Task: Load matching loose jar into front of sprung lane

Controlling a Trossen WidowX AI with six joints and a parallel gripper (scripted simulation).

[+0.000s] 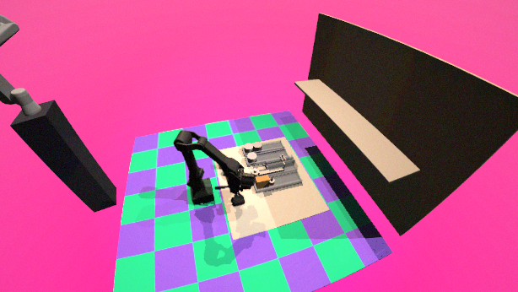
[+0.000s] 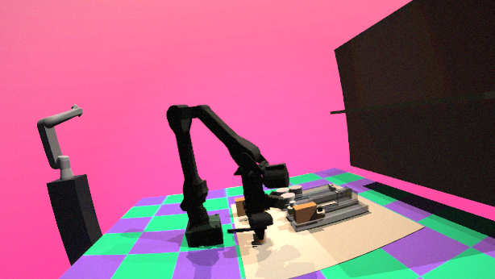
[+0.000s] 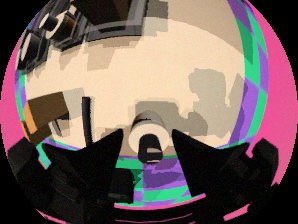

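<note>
Now: gripper tip 170 mm short of the brown box, 20 mm to the right of it and 10 mm below it. Also, from my gripper tip: black rod (110 mm to the left, 20 mm below, 10 mm behind); then shelf wall (780 mm ahead, 370 mm above, 30 mm to the right).
</note>
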